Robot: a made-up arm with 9 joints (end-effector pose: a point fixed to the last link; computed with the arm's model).
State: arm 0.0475 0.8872 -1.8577 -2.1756 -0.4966 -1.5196 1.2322 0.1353 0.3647
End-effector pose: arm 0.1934 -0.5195 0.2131 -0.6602 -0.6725 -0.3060 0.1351
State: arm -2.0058 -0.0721 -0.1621 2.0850 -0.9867 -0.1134 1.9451 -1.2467 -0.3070
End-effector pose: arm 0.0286 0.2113 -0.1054 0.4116 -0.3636 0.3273 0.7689
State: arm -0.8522 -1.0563 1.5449 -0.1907 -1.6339 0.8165 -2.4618 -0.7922 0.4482
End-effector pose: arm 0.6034 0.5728 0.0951 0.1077 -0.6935 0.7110 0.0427
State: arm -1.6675 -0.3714 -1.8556 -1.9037 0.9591 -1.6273 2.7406 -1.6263 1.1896
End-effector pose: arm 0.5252 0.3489 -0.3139 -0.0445 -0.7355 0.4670 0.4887
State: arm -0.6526 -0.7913 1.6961 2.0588 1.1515 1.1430 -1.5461 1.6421 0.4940
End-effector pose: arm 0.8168 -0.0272 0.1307 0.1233 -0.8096 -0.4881 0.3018
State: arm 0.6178 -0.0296 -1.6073 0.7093 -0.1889 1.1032 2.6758 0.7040 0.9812
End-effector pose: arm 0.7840 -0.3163 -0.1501 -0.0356 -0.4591 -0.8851 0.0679
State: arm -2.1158 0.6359 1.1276 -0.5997 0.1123 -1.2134 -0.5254 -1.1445 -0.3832
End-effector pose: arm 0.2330 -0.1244 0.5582 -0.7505 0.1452 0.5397 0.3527
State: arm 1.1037 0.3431 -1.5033 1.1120 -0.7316 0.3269 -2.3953 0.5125 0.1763
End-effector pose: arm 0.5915 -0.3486 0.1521 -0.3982 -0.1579 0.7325 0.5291
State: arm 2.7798 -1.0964 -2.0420 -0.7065 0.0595 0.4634 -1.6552 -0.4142 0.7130
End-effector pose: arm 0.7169 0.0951 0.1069 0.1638 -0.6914 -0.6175 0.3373
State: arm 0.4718 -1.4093 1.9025 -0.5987 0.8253 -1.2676 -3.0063 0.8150 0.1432
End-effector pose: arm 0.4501 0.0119 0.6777 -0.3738 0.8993 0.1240 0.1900
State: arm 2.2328 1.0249 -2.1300 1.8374 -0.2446 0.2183 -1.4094 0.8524 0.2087
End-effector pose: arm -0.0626 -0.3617 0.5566 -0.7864 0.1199 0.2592 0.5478
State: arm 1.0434 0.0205 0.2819 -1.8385 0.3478 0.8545 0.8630 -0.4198 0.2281
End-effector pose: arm 0.4755 0.3775 0.1870 0.4486 -0.7700 -0.1714 0.4200
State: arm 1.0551 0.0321 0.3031 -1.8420 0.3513 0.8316 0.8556 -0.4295 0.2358
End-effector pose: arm 0.4925 0.3658 0.1997 0.4339 -0.7861 -0.1754 0.4038
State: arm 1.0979 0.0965 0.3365 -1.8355 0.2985 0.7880 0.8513 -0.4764 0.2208
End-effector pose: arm 0.5091 0.3347 0.2200 0.4056 -0.8240 -0.1474 0.3671
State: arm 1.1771 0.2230 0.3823 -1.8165 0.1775 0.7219 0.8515 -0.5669 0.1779
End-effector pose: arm 0.5178 0.2844 0.2446 0.3531 -0.8792 -0.0732 0.3115
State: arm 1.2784 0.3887 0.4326 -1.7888 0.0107 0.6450 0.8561 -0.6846 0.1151
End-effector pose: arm 0.5129 0.2287 0.2617 0.2734 -0.9261 0.0415 0.2568
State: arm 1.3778 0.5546 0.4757 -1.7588 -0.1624 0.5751 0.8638 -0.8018 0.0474
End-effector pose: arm 0.4997 0.1813 0.2618 0.1821 -0.9422 0.1679 0.2256
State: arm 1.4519 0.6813 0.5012 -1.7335 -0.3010 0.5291 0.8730 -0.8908 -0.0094
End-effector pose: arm 0.4864 0.1481 0.2476 0.1098 -0.9308 0.2677 0.2232
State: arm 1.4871 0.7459 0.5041 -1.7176 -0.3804 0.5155 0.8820 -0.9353 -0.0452
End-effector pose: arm 0.4765 0.1323 0.2289 0.0791 -0.9140 0.3194 0.2372
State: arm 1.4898 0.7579 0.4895 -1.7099 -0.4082 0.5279 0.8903 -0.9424 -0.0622
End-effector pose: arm 0.4692 0.1322 0.2117 0.0858 -0.9041 0.3318 0.2553
